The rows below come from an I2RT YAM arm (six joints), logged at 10 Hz.
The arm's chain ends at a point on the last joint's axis. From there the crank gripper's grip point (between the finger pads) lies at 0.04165 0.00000 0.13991 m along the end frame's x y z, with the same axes.
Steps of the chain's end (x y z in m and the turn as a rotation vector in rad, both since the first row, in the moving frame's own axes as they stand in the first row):
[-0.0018, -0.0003, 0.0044, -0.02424, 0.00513, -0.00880]
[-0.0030, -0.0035, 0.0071, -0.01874, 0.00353, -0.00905]
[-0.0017, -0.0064, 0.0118, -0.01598, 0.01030, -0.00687]
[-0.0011, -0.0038, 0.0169, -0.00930, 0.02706, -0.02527]
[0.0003, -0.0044, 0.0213, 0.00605, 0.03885, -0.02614]
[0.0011, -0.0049, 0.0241, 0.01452, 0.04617, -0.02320]
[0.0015, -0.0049, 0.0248, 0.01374, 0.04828, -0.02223]
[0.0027, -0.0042, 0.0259, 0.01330, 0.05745, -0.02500]
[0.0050, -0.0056, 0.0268, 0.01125, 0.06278, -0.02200]
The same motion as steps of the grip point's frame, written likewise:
[-0.0011, 0.0027, 0.0041, -0.02424, 0.00513, -0.00880]
[-0.0025, -0.0013, 0.0069, -0.01874, 0.00353, -0.00905]
[-0.0003, -0.0045, 0.0113, -0.01598, 0.01030, -0.00687]
[0.0027, -0.0036, 0.0157, -0.00930, 0.02706, -0.02527]
[0.0057, -0.0064, 0.0196, 0.00605, 0.03885, -0.02614]
[0.0075, -0.0080, 0.0220, 0.01452, 0.04617, -0.02320]
[0.0082, -0.0078, 0.0226, 0.01374, 0.04828, -0.02223]
[0.0106, -0.0072, 0.0233, 0.01330, 0.05745, -0.02500]
[0.0137, -0.0082, 0.0239, 0.01125, 0.06278, -0.02200]

